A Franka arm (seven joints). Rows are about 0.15 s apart.
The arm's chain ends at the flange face. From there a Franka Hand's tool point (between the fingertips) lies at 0.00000 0.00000 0.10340 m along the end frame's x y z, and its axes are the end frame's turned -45 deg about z.
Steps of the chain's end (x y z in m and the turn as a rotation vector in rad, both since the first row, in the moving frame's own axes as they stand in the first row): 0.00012 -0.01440 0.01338 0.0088 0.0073 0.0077; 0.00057 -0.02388 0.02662 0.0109 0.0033 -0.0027; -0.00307 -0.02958 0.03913 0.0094 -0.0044 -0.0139; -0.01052 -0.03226 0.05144 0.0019 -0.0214 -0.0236; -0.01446 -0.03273 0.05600 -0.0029 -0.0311 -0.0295; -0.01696 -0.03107 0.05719 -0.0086 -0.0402 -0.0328
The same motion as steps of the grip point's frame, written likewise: 0.01144 -0.01020 0.01337 0.0011 0.0114 0.0077; 0.01833 -0.01704 0.02661 0.0054 0.0100 -0.0027; 0.01910 -0.02410 0.03912 0.0098 0.0035 -0.0139; 0.01393 -0.03194 0.05142 0.0165 -0.0138 -0.0236; 0.01040 -0.03539 0.05595 0.0199 -0.0240 -0.0295; 0.00637 -0.03621 0.05710 0.0223 -0.0345 -0.0328
